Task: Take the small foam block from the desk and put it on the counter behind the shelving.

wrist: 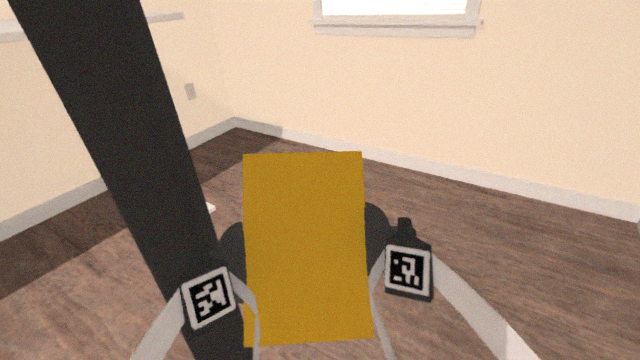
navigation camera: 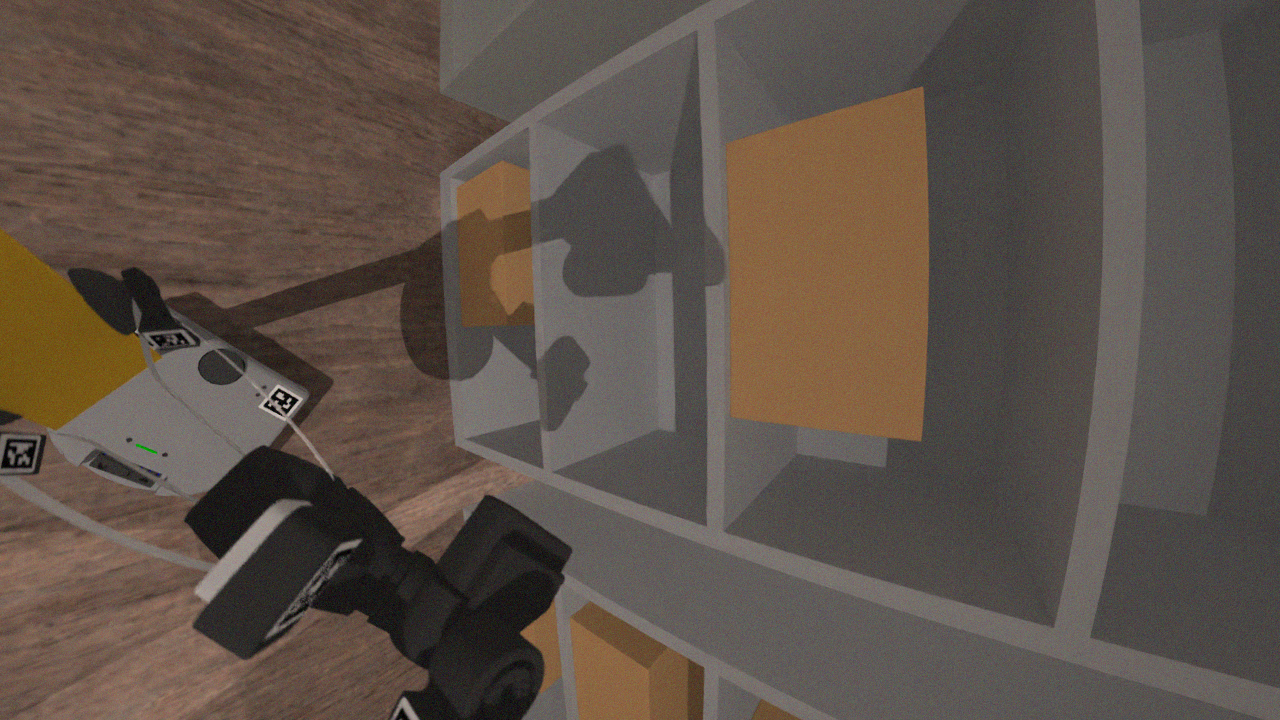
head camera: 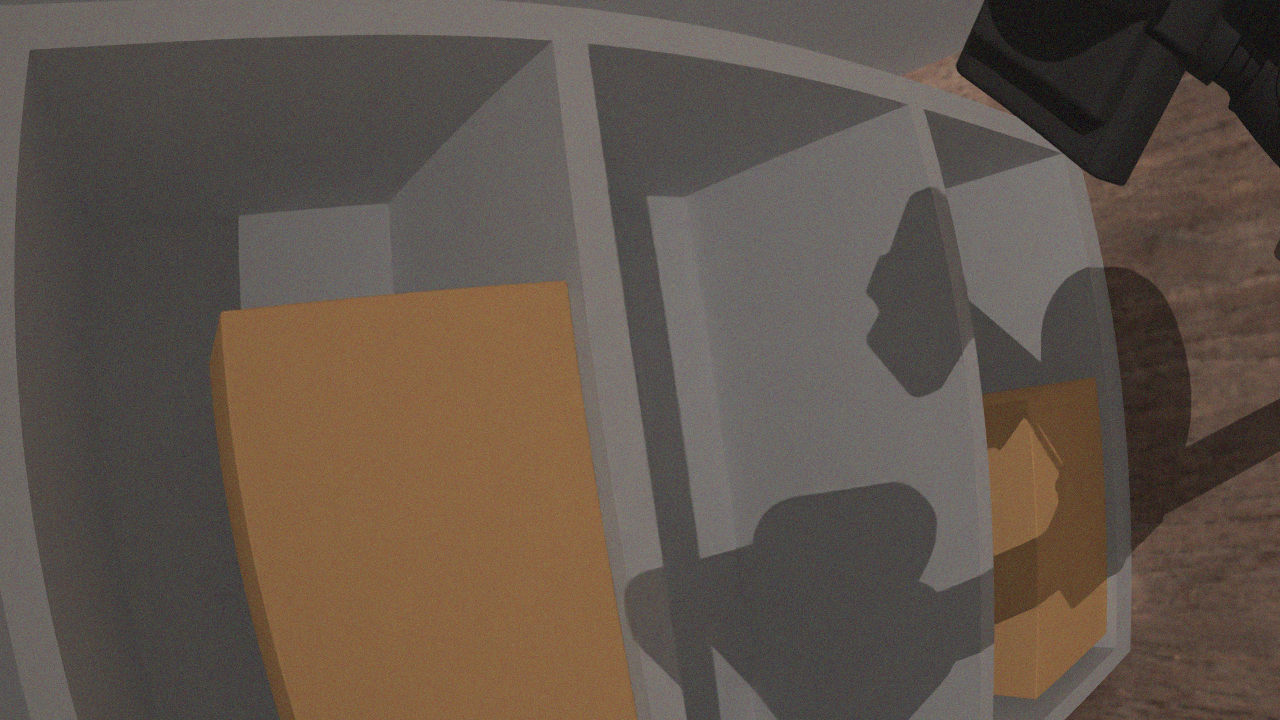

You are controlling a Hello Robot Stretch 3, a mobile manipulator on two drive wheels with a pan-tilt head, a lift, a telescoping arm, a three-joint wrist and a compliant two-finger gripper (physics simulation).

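Frame: origin at the robot's base, x ahead, y left, z up, level; millimetres.
Seen in the pictures: gripper, between the fingertips: [wrist: 305, 237] [navigation camera: 5, 320]; robot's base, origin of its link: [navigation camera: 222, 364].
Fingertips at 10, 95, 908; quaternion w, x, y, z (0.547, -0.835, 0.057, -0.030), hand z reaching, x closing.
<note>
Offsets run from my fingertips to a thing's top centre, as dx, dy, dz. "pt": to the spot under its first point. Level surfaces: height alone.
The small foam block {-1, -6, +54} [navigation camera: 58, 335] [wrist: 307, 200] is yellow. It fills the lower middle of the wrist view and shows at the left edge of the navigation view. My gripper [navigation camera: 60, 362] [wrist: 305, 237] is shut on it, with one dark rubber fingertip pressed against each side. In the navigation view the block is over and beside the robot's own grey base [navigation camera: 192, 420]. The gripper and block do not show in the head view, where a black wrist part [head camera: 1074, 98] is at the top right. The desk and the counter do not show in any view.
Grey shelving [head camera: 572, 179] [navigation camera: 713, 313] with orange boxes {pt +407, -503, +221} [head camera: 420, 501] [navigation camera: 823, 268] stands close by. A second grey shelving unit [navigation camera: 626, 555] stands beside it. In the wrist view, the robot's dark mast [wrist: 120, 125] is at the left of the block, with wood floor {dz -907} [wrist: 500, 240] and cream walls [wrist: 450, 95] beyond.
</note>
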